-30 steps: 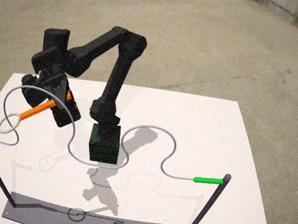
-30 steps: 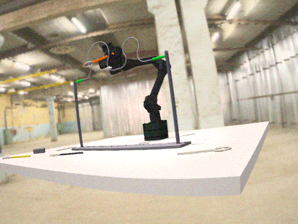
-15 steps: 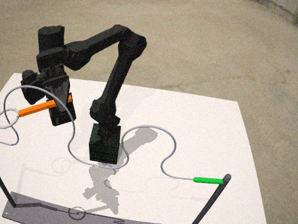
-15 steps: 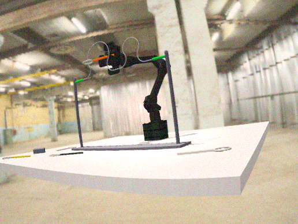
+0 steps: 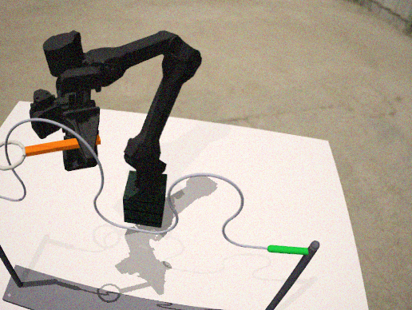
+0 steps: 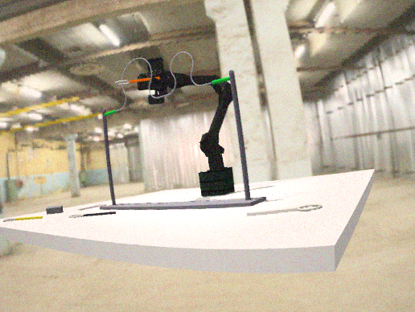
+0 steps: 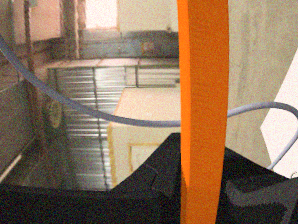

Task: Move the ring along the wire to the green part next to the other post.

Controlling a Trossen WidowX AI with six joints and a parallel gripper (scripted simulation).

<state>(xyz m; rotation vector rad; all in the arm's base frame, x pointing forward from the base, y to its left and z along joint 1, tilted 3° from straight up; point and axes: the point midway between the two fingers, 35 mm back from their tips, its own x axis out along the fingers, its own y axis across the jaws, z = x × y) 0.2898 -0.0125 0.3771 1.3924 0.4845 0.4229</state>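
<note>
My gripper tip is 9 cm to the left of the orange-handled ring, 1 cm below it and 1 cm short of it. From my gripper tip the other things lie so: grey block 46 cm to the right, 46 cm below, 23 cm ahead; then pale ring tool 55 cm to the left, 47 cm below, 17 cm ahead; then yellow-handled ring tool 47 cm below, 44 cm ahead, 39 cm to the right.
</note>
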